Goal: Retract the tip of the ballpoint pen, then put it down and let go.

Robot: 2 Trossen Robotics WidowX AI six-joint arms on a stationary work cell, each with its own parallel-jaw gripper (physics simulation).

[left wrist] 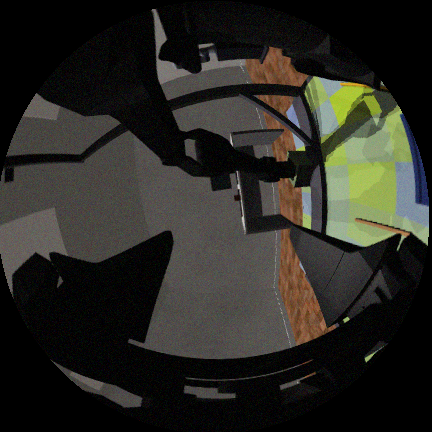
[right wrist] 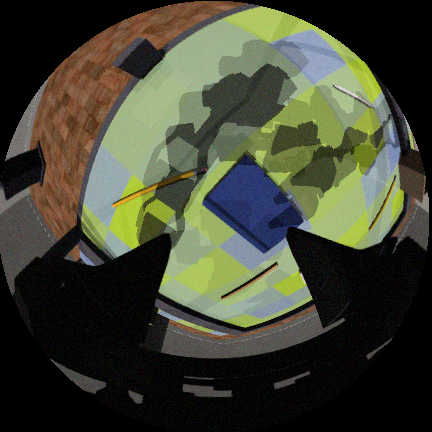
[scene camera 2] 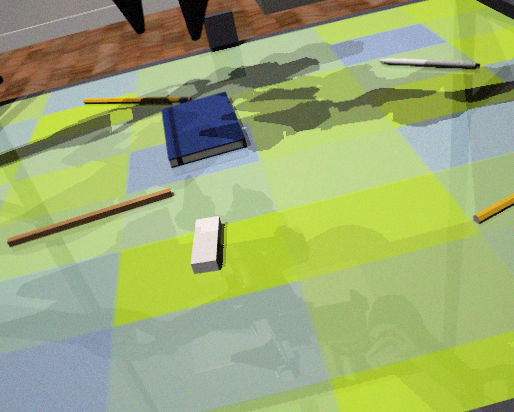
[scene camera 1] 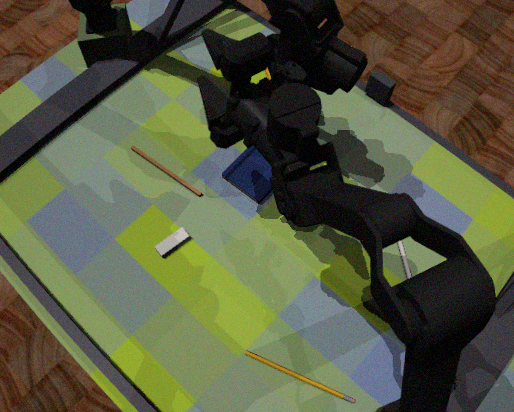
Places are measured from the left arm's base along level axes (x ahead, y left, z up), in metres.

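Pixels of known places: left gripper, fingertip midpoint: (left wrist: 233,233) (scene camera 1: 201,55); right gripper, fingertip midpoint: (right wrist: 230,236) (scene camera 2: 167,36); right arm's base, link origin: (left wrist: 290,168) (scene camera 1: 101,21).
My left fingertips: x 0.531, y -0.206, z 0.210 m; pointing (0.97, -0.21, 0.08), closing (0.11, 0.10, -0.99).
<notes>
Ahead of a thing's pixels: the offset from my left fingertips to its middle.
The ballpoint pen {0.367 m back, 0.083 m right, 0.311 m down} (scene camera 1: 405,260) (scene camera 2: 430,63) (right wrist: 353,95) is slim, whitish and grey, and lies on the table at the right in scene camera 1 and at the upper right in scene camera 2. Whether its tip is out is too small to tell. My left gripper (scene camera 1: 201,54) (left wrist: 233,233) is open and empty, held high and roughly level, well away from the pen. My right gripper (scene camera 2: 168,35) (right wrist: 230,236) is open and empty, pointing down high over the table, apart from the pen. In scene camera 1 the arms overlap and I cannot make out its fingers.
A blue notebook {0.059 m back, 0.069 m right, 0.309 m down} (scene camera 1: 250,175) (scene camera 2: 205,127) (right wrist: 250,205), a white eraser {0.039 m back, 0.158 m left, 0.309 m down} (scene camera 1: 172,242) (scene camera 2: 206,245), a brown stick {0.075 m ahead, 0.061 m left, 0.311 m down} (scene camera 1: 166,171) (scene camera 2: 90,217) and two yellow pencils {0.352 m back, 0.196 m left, 0.311 m down} (scene camera 1: 300,376) {0.025 m ahead, 0.214 m right, 0.311 m down} (scene camera 2: 110,101) lie on the table. The left arm reaches across scene camera 1, partly over the pen.
</notes>
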